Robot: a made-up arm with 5 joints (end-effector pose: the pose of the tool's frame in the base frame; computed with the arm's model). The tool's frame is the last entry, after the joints. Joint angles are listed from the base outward.
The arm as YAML. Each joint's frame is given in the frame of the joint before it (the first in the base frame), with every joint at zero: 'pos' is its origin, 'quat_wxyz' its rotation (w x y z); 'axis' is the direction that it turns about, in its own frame. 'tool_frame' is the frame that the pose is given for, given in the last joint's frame.
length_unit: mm
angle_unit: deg
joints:
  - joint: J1
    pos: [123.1, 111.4, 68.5]
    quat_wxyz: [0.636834, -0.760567, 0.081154, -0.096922]
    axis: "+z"
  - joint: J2
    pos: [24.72, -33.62, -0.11]
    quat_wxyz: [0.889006, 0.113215, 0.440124, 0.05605]
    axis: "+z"
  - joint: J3
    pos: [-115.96, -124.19, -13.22]
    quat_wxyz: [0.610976, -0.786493, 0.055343, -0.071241]
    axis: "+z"
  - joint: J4
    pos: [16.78, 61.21, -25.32]
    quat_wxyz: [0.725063, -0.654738, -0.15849, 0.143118]
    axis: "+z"
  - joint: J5
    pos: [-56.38, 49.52, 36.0]
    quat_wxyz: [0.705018, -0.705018, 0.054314, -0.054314]
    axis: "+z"
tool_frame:
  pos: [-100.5, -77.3, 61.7]
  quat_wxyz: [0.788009, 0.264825, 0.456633, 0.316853]
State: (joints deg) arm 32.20 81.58 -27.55 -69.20 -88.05
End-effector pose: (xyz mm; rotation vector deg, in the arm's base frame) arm 296.3 -190.7 35.5 -16.91 -108.04 64.24
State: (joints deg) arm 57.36 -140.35 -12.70 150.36 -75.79
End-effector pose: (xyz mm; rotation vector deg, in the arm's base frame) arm 130.3 83.7 110.2 -62.95 -81.74 132.75
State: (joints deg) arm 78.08 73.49 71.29 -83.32 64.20
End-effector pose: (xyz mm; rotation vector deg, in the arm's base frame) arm 406.7 -151.5 242.6 109.25 -21.59 -135.04
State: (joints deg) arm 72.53 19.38 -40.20 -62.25 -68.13
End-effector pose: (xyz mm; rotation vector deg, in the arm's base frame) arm 461.2 -88.7 132.6 -24.52 -97.35 107.45
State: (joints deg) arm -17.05 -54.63 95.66 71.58 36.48
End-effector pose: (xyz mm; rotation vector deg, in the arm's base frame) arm 255.6 331.9 -31.3 11.26 -69.14 -115.73
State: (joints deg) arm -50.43 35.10 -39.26 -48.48 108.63
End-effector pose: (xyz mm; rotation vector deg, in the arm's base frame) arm 3.4 -73.5 212.2 24.55 47.79 145.41
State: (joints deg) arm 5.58 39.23 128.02 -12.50 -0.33
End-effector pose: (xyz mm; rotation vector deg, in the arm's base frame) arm 361.4 139.9 389.6 51.50 -53.76 -153.16
